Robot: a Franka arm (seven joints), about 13 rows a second.
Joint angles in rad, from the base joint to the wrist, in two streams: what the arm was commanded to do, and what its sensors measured. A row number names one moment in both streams.
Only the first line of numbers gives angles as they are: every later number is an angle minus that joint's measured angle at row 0.
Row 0, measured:
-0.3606 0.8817 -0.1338 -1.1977 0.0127 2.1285 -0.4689
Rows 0 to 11, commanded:
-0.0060 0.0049 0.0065 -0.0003 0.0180 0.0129 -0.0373
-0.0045 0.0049 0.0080 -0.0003 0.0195 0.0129 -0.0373
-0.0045 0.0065 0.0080 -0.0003 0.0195 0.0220 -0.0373
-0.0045 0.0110 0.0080 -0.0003 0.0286 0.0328 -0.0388
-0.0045 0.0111 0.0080 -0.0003 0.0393 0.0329 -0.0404
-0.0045 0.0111 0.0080 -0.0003 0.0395 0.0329 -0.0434
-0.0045 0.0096 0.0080 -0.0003 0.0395 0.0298 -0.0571
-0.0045 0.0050 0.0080 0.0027 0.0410 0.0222 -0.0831
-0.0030 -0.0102 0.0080 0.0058 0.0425 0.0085 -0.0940
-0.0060 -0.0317 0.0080 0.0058 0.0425 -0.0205 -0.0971
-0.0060 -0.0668 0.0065 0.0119 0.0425 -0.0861 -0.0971
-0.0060 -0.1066 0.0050 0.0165 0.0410 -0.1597 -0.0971
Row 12, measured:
0.0004 -0.0157 0.0023 0.0251 0.0218 -0.0421 -0.0669
